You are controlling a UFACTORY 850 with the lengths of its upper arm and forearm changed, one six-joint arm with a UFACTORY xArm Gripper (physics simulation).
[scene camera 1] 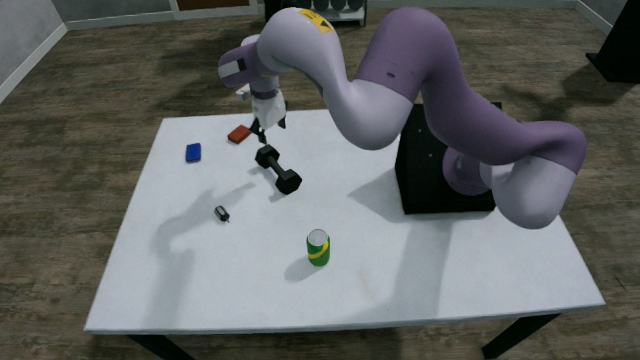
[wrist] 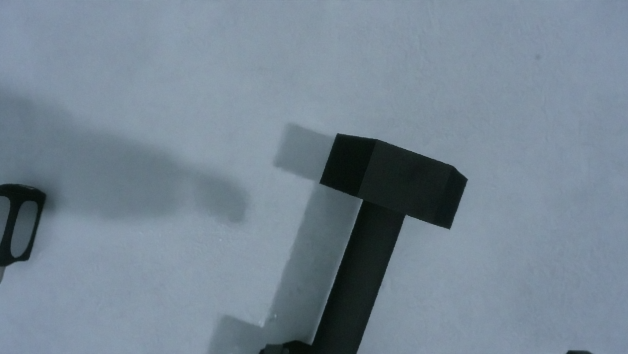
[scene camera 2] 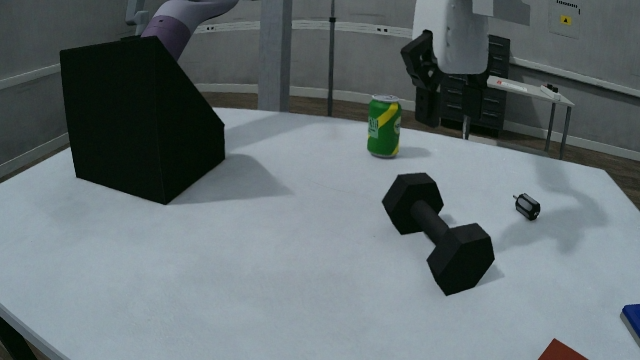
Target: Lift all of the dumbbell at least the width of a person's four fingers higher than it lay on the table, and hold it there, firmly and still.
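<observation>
A black dumbbell [scene camera 1: 276, 167] [scene camera 2: 430, 222] [wrist: 367, 260] with hexagonal heads lies on its side on the white table [scene camera 1: 210, 270] [scene camera 2: 250, 280]. In the wrist view one head and most of the handle show; the other head is out of the picture. My gripper [scene camera 1: 272, 132] [scene camera 2: 450, 116] is open and points down. It hangs well above the table and the dumbbell, with its fingers apart from the dumbbell. In the wrist view the tips of both fingers show at the bottom edge, the handle passing near the left one.
A green and yellow can [scene camera 1: 318, 248] [scene camera 2: 384, 127] stands on the table. A small motor [scene camera 1: 222, 213] [scene camera 2: 527, 206] [wrist: 22, 225] lies beyond the dumbbell in scene camera 2. A red block [scene camera 1: 239, 134] [scene camera 2: 560, 351] and a blue block [scene camera 1: 193, 152] [scene camera 2: 633, 320] lie near one end. The black base block [scene camera 1: 415, 165] [scene camera 2: 120, 120] supports the arm.
</observation>
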